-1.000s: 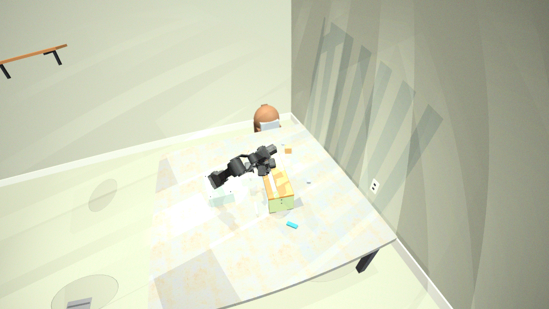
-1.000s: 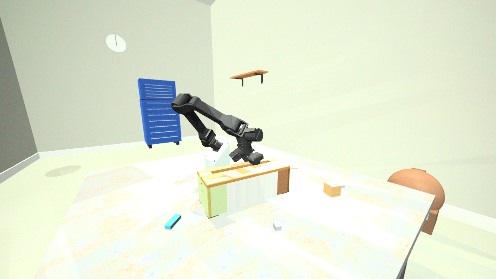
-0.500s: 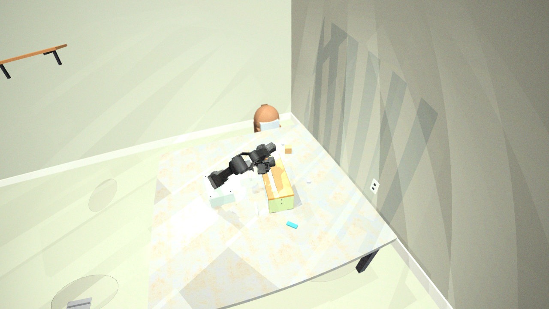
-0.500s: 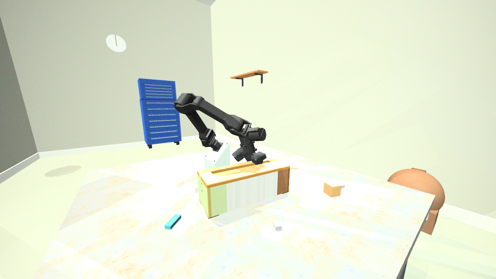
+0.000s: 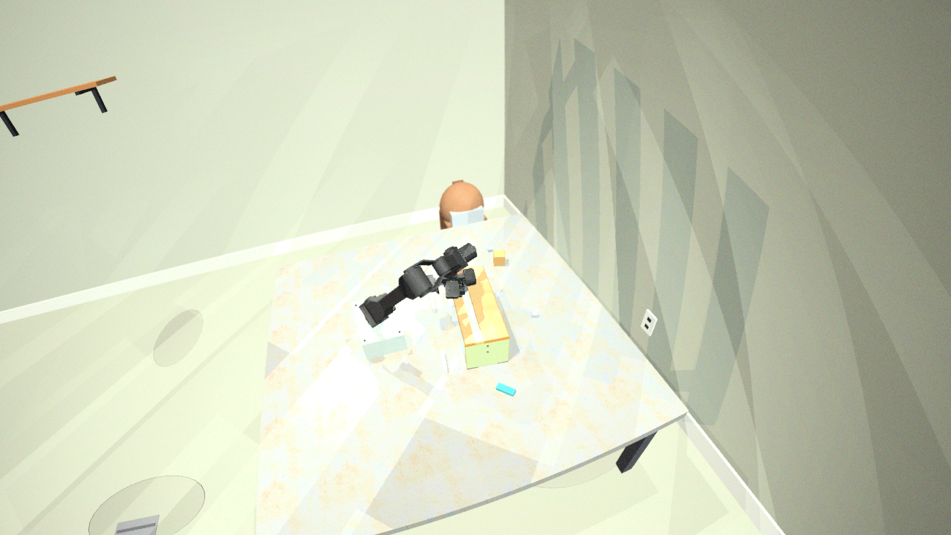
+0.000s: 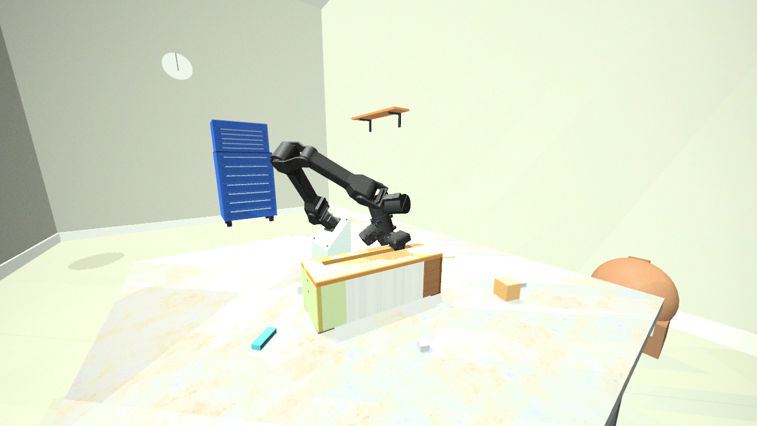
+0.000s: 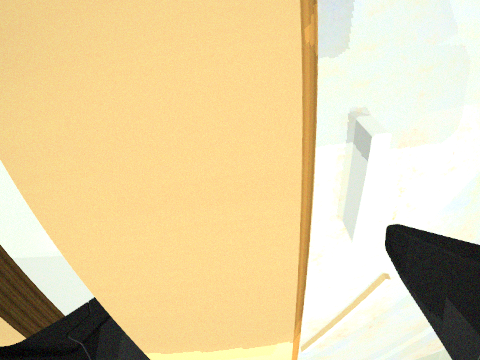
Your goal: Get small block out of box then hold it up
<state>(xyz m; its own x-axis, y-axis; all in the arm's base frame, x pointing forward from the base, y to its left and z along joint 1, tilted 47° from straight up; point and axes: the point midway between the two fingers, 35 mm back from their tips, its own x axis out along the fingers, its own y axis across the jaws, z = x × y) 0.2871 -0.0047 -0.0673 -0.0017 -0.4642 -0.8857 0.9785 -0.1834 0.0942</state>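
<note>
Right now my gripper tip is 6 cm short of the grey block and 1 cm to the right of it. The rest, counted from my gripper tip: thin wooden stick (3 cm behind, 26 cm to the left, 8 cm below); then orange cube (30 cm ahead, 18 cm to the left, 6 cm below).
</note>
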